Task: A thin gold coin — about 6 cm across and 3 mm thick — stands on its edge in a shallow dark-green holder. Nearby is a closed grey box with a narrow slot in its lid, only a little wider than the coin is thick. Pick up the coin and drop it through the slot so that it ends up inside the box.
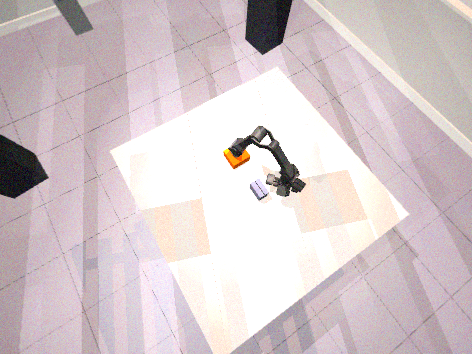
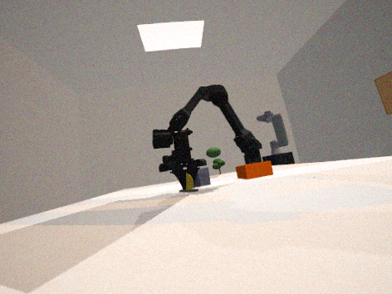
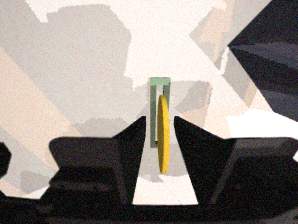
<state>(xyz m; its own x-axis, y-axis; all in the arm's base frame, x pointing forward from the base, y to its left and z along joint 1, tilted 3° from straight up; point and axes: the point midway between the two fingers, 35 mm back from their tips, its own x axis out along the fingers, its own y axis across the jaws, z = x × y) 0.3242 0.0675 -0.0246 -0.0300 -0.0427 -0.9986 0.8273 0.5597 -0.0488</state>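
The gold coin lies 20 mm above my gripper tip.
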